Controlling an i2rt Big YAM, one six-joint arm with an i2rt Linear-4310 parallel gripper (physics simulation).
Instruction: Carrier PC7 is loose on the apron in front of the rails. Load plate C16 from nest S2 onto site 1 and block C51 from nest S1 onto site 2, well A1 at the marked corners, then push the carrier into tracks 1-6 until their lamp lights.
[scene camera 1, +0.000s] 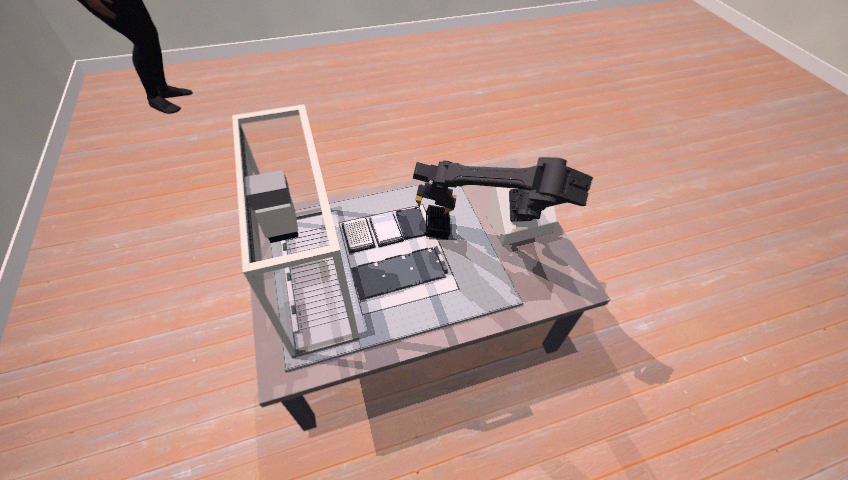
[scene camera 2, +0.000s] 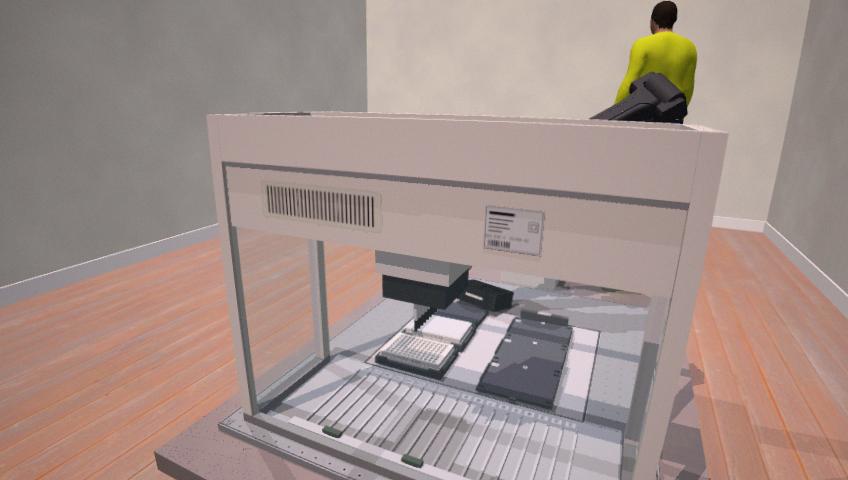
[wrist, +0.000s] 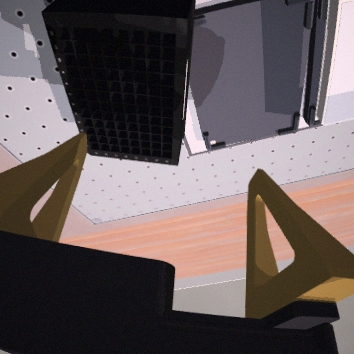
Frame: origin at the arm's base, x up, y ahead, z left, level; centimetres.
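Seen in the pictures: gripper, fingertip midpoint: (scene camera 1: 432, 209) (scene camera 2: 481, 268) (wrist: 172, 158); arm's base, origin of the base link: (scene camera 1: 520, 205).
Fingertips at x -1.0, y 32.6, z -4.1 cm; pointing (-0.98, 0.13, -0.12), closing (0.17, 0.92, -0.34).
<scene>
Offsets run from my fingertips to a thing's top centre. "*": to the spot under its first point.
The black block C51 {dx -5.1, dy -2.7, dz -0.3 cm} (scene camera 1: 438, 224) (scene camera 2: 489, 296) (wrist: 122, 90) is off the nests, beside the empty dark nest {dx -9.1, dy +6.9, dz -3.4 cm} (scene camera 1: 410, 222) (wrist: 240, 70); I cannot tell whether it rests flat. My gripper (scene camera 1: 433, 206) (wrist: 172, 158) is open and empty, above and near the block. In the wrist view the left fingertip overlaps the block's lower left corner, and the right fingertip is well clear. A welled light plate (scene camera 1: 357, 233) (scene camera 2: 416, 349) and a plain white plate (scene camera 1: 387, 228) (scene camera 2: 447, 328) sit in nests; I cannot read which is C16. The dark carrier {dx -7.9, dy +15.4, dz +18.7 cm} (scene camera 1: 392, 274) (scene camera 2: 526, 365) lies on the apron with no labware on it.
The rails (scene camera 1: 319, 297) (scene camera 2: 410, 410) lie under a framed enclosure (scene camera 1: 318, 178) (scene camera 2: 452, 139). A grey head (scene camera 1: 274, 208) (scene camera 2: 423, 288) hangs inside it. A raised end piece {* dx -8.0, dy -1.0, dz +17.4 cm} (scene camera 1: 443, 259) (scene camera 2: 543, 318) stands at the carrier's arm-side end. A person (scene camera 1: 148, 53) (scene camera 2: 663, 56) stands beyond the table.
</scene>
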